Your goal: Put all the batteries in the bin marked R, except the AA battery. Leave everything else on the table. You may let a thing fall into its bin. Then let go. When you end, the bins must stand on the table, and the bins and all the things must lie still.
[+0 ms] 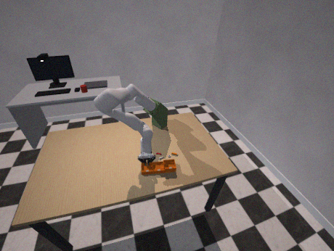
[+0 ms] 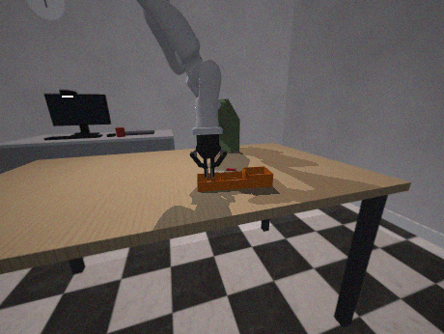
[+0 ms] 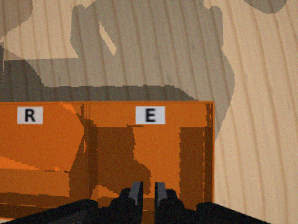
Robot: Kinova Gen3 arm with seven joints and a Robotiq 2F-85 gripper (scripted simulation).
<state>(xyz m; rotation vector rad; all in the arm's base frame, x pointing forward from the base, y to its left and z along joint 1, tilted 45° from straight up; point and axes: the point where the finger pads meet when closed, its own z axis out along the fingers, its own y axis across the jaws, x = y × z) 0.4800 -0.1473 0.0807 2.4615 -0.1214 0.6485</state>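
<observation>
The orange bin row is 8 cm to the left of my hand, 4 cm ahead of it and 2 cm below it. Also, from my hand: thin red battery: 13 cm to the left, 10 cm behind, 3 cm below; then white domino tile: 9 cm behind, 6 cm to the left, 3 cm below; then grey bolt: 12 cm to the left, 5 cm behind, 3 cm below.
</observation>
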